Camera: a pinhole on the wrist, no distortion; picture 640 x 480 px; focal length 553.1 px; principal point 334.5 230.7 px. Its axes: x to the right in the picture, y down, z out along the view. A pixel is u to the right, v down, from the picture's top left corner.
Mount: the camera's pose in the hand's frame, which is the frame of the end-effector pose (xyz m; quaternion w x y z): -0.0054 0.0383 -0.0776 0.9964 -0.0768 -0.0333 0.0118
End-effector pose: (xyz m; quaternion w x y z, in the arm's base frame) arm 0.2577 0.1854 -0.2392 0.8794 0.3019 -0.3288 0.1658
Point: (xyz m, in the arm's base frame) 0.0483 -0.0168 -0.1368
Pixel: 222.0 76.7
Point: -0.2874 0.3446 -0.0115
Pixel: outside the picture
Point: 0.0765 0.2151 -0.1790
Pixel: 145.2 427.4
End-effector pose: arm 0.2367 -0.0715 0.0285 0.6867 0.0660 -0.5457 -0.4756
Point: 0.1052 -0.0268 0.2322
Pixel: 610.3 205.3
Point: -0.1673 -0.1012 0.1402
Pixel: outside the picture
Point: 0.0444 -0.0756 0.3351
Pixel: outside the picture
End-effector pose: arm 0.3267 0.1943 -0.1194 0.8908 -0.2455 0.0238 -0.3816
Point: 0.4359 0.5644 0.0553
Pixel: 189.2 368.6
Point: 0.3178 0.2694 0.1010
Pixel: outside the picture
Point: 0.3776 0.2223 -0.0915
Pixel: 489.3 138.5
